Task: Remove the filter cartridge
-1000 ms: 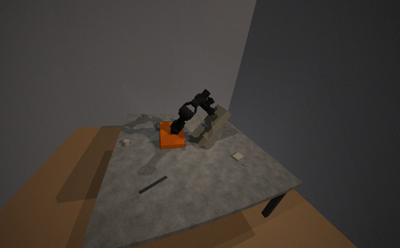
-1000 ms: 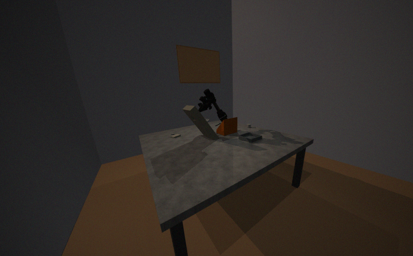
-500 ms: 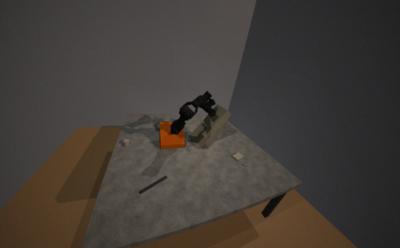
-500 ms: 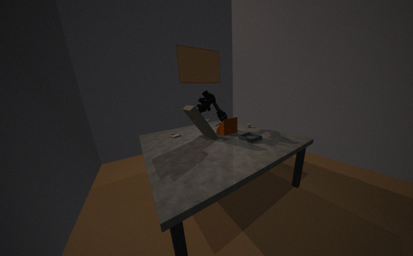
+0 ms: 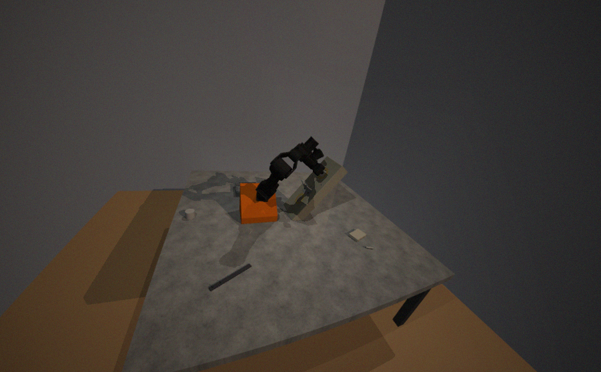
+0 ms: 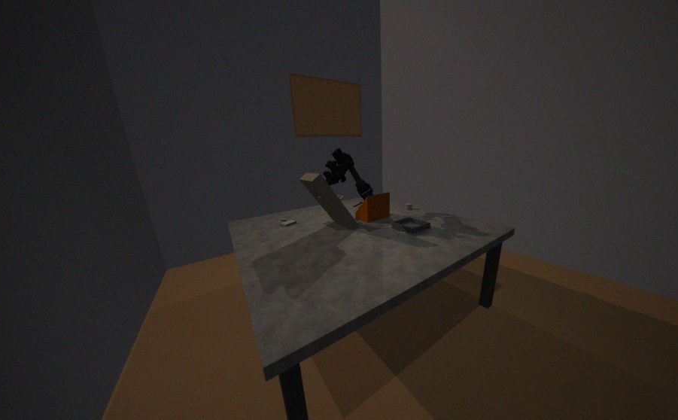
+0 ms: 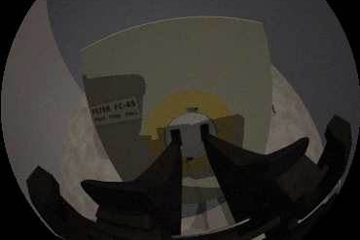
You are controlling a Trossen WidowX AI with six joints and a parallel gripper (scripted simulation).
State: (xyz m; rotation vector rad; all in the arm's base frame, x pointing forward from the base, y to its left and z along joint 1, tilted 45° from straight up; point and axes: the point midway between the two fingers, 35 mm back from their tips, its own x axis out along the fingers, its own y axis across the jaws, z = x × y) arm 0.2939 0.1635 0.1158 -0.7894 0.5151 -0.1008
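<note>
Right now the round filter cartridge is 2 cm ahead of my gripper tip and 1 cm below it. The rest, counted from my gripper tip: pale pad (18 cm ahead, 26 cm to the right, 26 cm below); service panel (3 cm behind, 9 cm below); narrow pale ledge (8 cm behind, 1 cm to the right, 10 cm below).
</note>
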